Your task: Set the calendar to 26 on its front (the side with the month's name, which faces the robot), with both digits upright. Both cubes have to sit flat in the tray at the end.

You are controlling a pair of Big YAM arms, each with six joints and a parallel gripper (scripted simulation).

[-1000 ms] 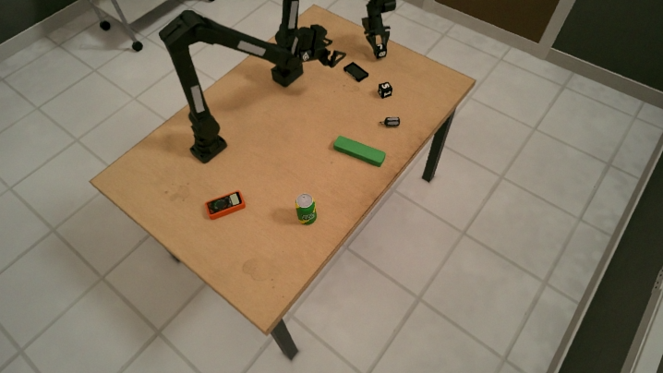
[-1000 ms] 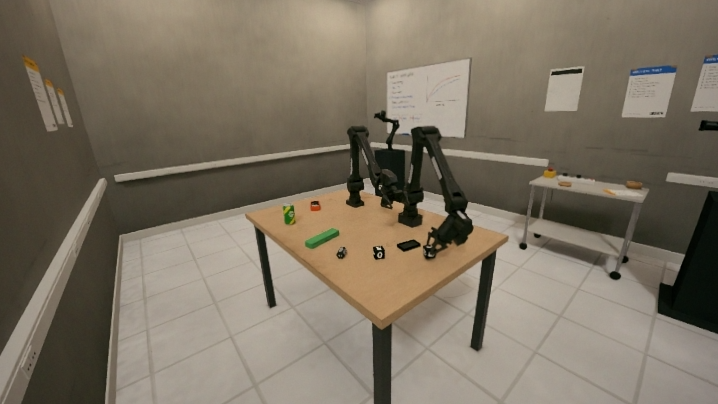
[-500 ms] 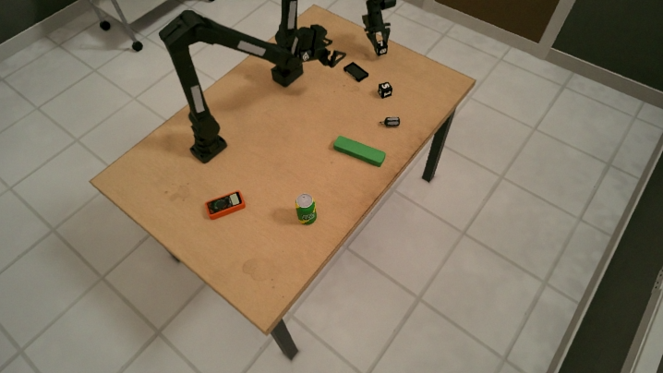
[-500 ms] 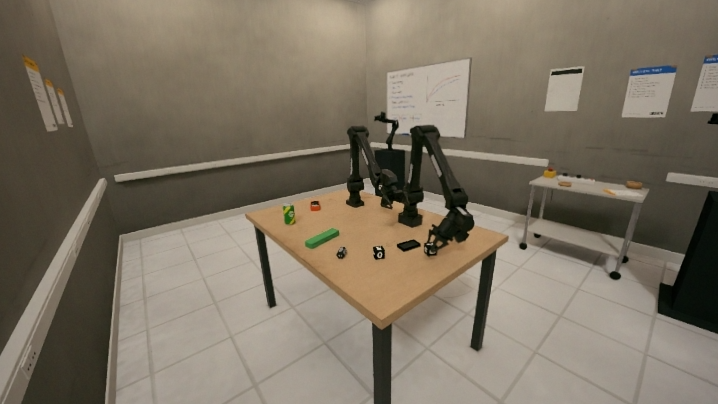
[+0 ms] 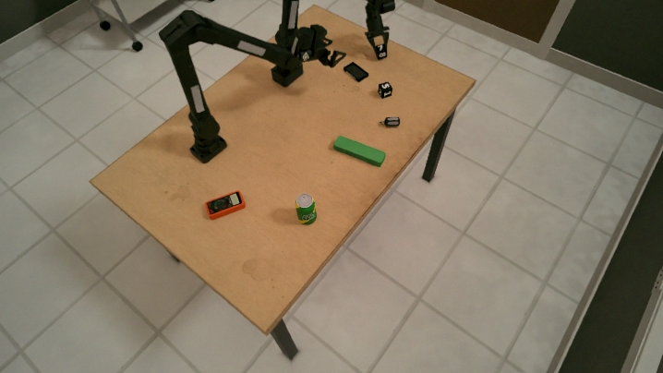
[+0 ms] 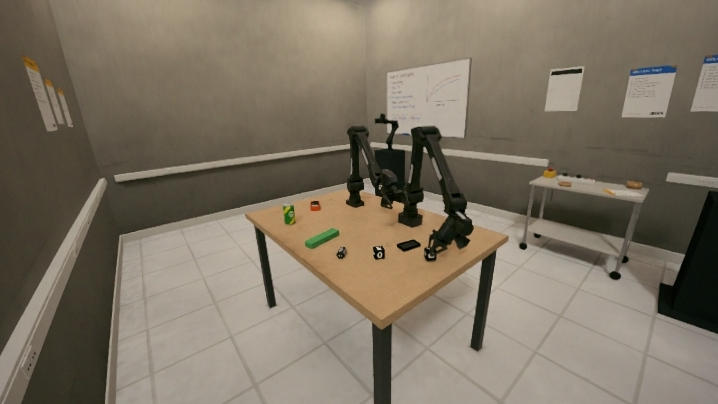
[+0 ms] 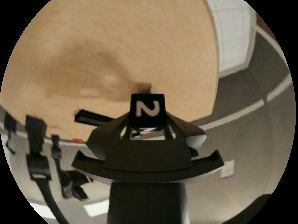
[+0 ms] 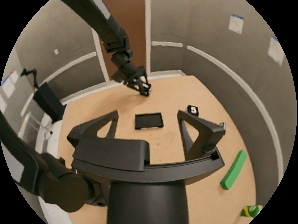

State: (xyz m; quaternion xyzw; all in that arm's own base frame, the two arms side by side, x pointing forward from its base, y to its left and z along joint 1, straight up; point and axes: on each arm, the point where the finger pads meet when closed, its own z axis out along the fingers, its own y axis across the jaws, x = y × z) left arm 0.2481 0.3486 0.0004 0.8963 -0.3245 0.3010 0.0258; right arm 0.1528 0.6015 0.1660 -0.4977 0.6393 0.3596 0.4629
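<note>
Right now the black calendar cube is 180 mm to the right of my left hand, 140 mm ahead of it and 20 mm below it.
</note>
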